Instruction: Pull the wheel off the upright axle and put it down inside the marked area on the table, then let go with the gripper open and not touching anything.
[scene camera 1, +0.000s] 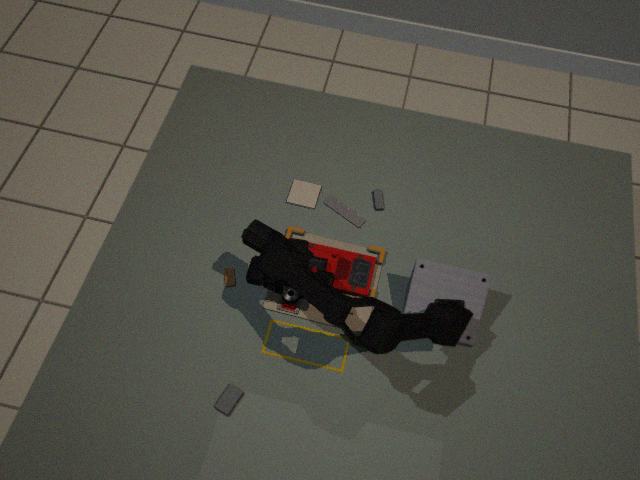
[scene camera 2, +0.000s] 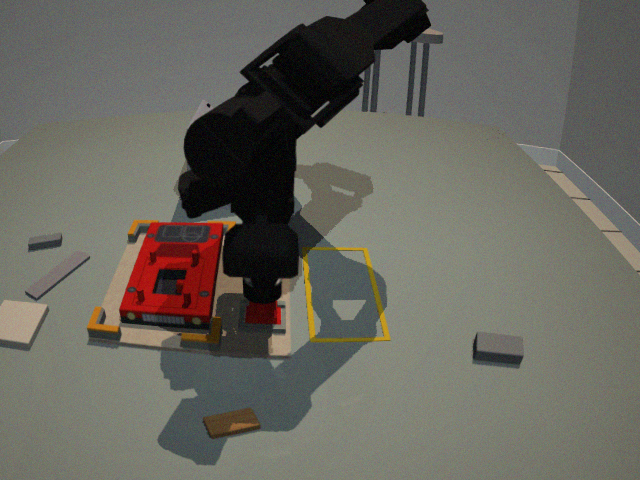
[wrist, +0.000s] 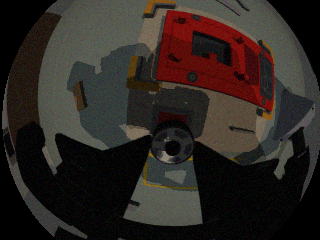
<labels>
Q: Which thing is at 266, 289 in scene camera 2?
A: The gripper.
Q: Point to the gripper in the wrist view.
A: At 172, 143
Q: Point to a brown block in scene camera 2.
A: At 244, 420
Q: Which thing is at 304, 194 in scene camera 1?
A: A beige tile.
</labels>
